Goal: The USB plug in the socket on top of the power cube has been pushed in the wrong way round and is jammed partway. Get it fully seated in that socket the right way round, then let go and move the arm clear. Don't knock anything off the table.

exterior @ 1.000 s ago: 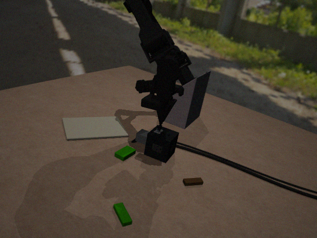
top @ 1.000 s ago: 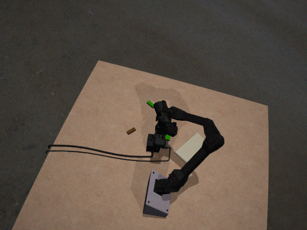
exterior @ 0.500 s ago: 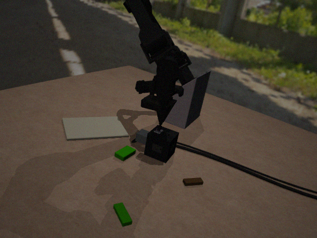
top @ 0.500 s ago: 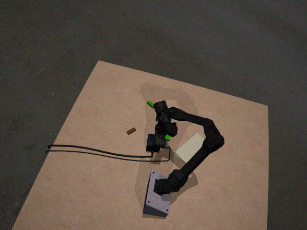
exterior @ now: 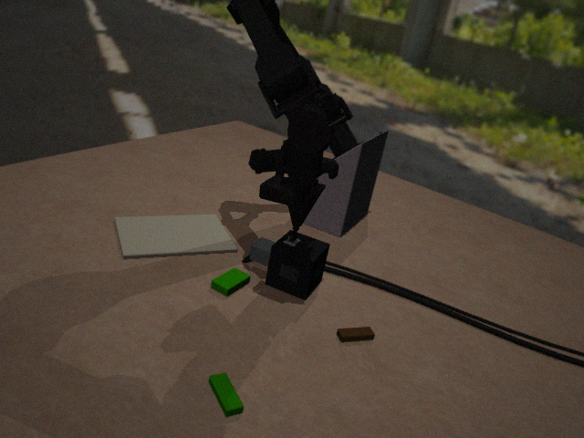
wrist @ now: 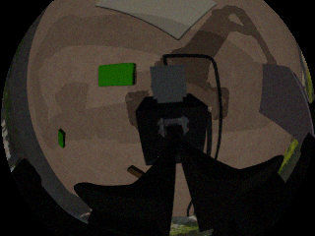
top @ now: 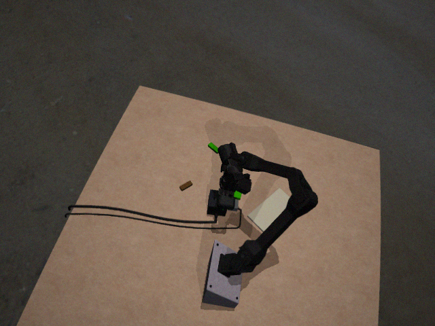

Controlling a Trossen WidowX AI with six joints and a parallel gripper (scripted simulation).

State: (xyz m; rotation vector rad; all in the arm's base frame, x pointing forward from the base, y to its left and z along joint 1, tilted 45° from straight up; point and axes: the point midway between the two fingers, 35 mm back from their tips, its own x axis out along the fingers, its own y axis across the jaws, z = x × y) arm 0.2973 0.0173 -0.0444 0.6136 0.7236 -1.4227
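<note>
Now: gripper tip 2 cm above the dark USB plug. The rest, counted from my gripper tip: brown block 16 cm to the left, 10 cm below, 7 cm ahead; pale flat card 24 cm to the right, 10 cm below, 2 cm ahead; USB socket 4 cm below.
</note>
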